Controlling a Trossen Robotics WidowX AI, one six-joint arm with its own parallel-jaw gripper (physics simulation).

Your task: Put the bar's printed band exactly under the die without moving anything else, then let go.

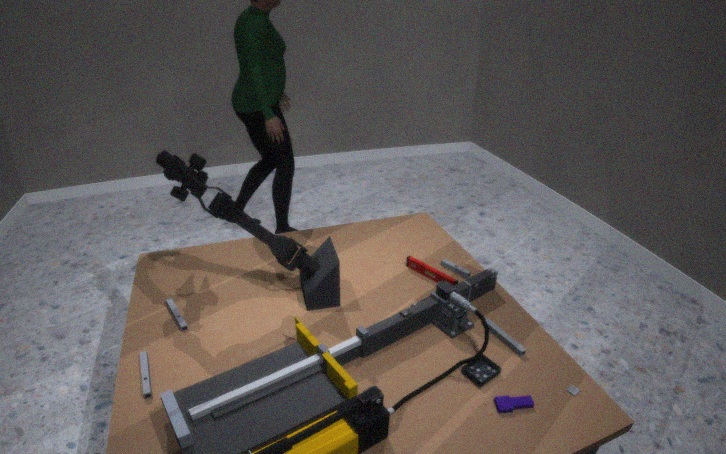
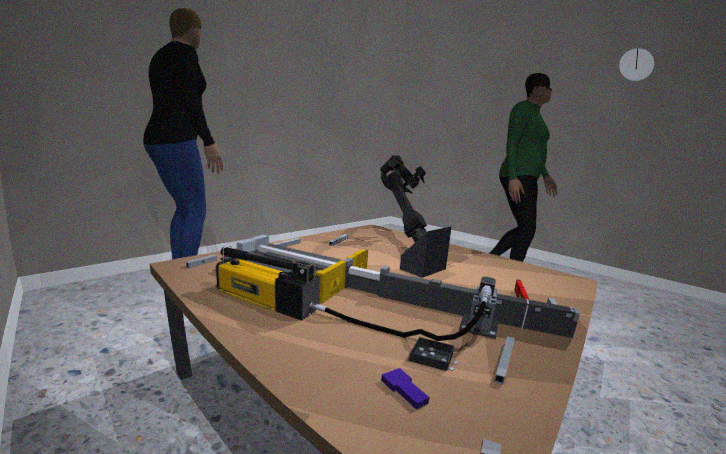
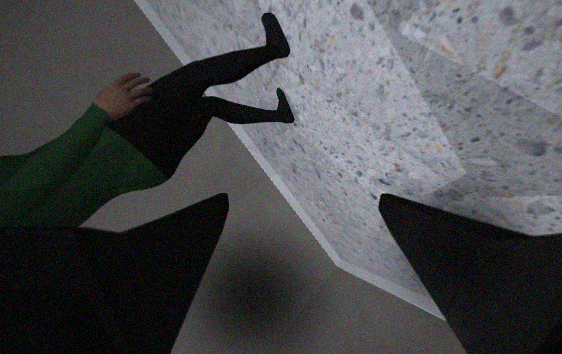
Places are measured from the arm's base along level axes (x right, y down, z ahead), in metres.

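Pixels of known places: gripper, between the fingertips: (image 2: 418,188) (image 3: 303,200); arm's base, origin of its link: (image 1: 312,267) (image 2: 425,243).
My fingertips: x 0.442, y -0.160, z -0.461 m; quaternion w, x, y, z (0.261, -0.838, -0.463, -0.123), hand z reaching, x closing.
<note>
For each thing: its middle in the pictures, then the offset to it from my fingertips. "spot": a spot on its surface instead.
- dark rail, a spot on its surface: (image 1: 398,324) (image 2: 419,285) spot: dx -0.662, dy +0.194, dz +0.754 m
- dark head with a cable plug, a spot on its surface: (image 2: 485,293) (image 1: 466,301) spot: dx -0.871, dy +0.145, dz +0.750 m
- red level, middle of its body: (image 2: 522,297) (image 1: 431,273) dx -0.869, dy +0.240, dz +0.453 m
- black tray, a spot on its surface: (image 2: 431,353) (image 1: 478,370) spot: dx -0.854, dy +0.256, dz +0.928 m
- purple block, middle of its body: (image 2: 405,388) (image 1: 514,403) dx -0.901, dy +0.253, dz +1.066 m
- cable, a spot on its surface: (image 2: 374,326) (image 1: 426,386) spot: dx -0.691, dy +0.251, dz +0.956 m
- yellow machine, middle of its body: (image 1: 318,442) (image 2: 263,278) dx -0.384, dy +0.195, dz +1.116 m
A long silver bar (image 1: 278,375) (image 2: 365,272) runs through the yellow plates (image 1: 339,376) (image 2: 332,282) and along the dark rail (image 1: 398,324) (image 2: 422,289). Whether it is the task's bar, I cannot tell; no printed band can be made out on it. A dark head with a cable plug (image 1: 461,301) (image 2: 485,293) stands at the rail; the die cannot be told apart there. My gripper (image 1: 188,176) (image 2: 416,184) (image 3: 303,200) is open and empty, raised high beyond the far side of the table, well away from the bar and head.
Loose grey bars (image 1: 175,314) (image 1: 145,373) (image 1: 504,336), a red level (image 1: 430,270) (image 2: 522,289), a black tray (image 1: 481,369) (image 2: 431,353) and a purple block (image 1: 513,403) (image 2: 405,387) lie on the table. A cable (image 1: 428,383) (image 2: 374,326) crosses to the yellow machine (image 2: 248,283). Two people stand beyond.
</note>
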